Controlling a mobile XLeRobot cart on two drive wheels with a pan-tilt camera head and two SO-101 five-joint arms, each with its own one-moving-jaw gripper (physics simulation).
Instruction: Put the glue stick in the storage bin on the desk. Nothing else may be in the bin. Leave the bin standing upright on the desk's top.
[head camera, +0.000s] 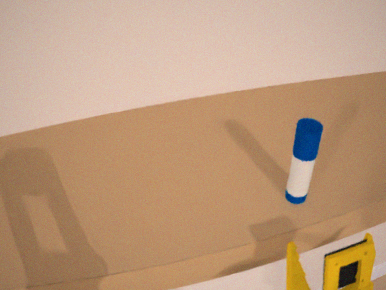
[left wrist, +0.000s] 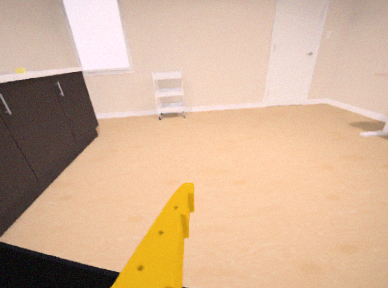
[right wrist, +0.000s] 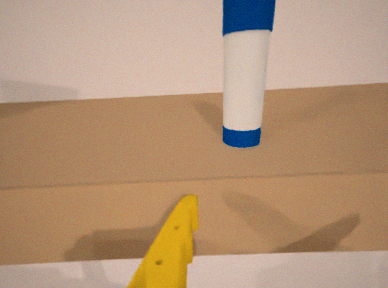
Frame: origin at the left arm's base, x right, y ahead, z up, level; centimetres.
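Seen in the pictures: left hand, its tool point: (left wrist: 193, 193); right hand, its tool point: (head camera: 294, 246) (right wrist: 197, 207).
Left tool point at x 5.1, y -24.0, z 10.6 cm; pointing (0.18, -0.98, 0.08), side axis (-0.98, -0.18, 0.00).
A point is followed by its place in that frame.
The glue stick (head camera: 305, 160) {x 24.9, y 29.2, z 18.5 cm} (right wrist: 245, 80) {x 25.2, y 29.3, z 16.2 cm}, blue at both ends with a white middle, stands upright on a brown surface (head camera: 150, 175) {x 9.7, y 34.1, z 12.5 cm} (right wrist: 100, 145) {x 16.2, y 28.2, z 12.5 cm}. Its top is cut off in the right wrist view. My right gripper (head camera: 328, 241) (right wrist: 194, 202) is open and empty. In the head view its two jaws stand apart at the lower right, below the glue stick in the picture; in the right wrist view one notched jaw shows, lower and to the left of the stick's base. My left gripper (left wrist: 189, 189) is open and empty, facing the room. The storage bin and its desk top do not show.
The brown surface has a front edge and a pale wall behind it. In the left wrist view a dark cabinet (left wrist: 45, 125) {x 155.5, y -122.3, z -28.3 cm} stands at the left, a white trolley (left wrist: 168, 76) {x 95.5, y -281.0, z -8.4 cm} and a door (left wrist: 295, 60) {x -112.5, y -375.2, z 4.6 cm} at the back, and a white table foot (left wrist: 372, 133) at the right.
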